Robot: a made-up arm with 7 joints.
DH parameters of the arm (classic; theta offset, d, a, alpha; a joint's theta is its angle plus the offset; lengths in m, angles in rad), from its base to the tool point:
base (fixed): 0.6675 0 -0.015 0
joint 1: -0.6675 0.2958 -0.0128 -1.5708
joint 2: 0 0.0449 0.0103 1.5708
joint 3: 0 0.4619 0.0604 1.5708
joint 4: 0 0.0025 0.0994 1.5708
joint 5: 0 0.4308 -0.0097 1.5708
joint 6: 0 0.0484 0.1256 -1.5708
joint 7: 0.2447 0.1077 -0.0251 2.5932
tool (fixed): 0.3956 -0.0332 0 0
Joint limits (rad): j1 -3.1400..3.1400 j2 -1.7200..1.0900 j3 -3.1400..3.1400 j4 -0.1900..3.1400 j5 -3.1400..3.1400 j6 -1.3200..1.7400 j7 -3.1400..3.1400
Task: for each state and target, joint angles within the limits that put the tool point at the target. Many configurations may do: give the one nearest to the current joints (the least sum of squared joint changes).
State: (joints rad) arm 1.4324 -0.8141 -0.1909 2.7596 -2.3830 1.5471 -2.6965
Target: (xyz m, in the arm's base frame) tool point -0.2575 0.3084 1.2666
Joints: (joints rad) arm 1.8161 -0.1546 0.4112 2.1322 -2.3228 1.2509 -2.6984
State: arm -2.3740 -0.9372 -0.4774 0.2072 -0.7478 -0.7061 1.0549
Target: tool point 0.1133 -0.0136 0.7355
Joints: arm -2.3076 -1.4279 -0.2673 0.4100 -0.7683 -0.9014 1.0820
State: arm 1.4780 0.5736 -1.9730 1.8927 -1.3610 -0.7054 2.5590
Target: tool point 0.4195 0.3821 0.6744
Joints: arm 1.6228 0.6860 -1.8691 1.6518 -1.4993 -0.8891 2.5616
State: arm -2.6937 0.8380 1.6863 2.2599 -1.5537 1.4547 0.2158
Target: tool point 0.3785 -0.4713 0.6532
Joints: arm -2.3281 0.6187 2.0631 1.3216 -1.2159 1.6379 0.2833
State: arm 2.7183 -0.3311 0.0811 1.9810 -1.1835 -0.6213 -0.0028
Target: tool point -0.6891 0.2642 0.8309
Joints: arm 2.5348 0.3081 -0.0400 1.8794 -1.1700 -0.4372 0.0002
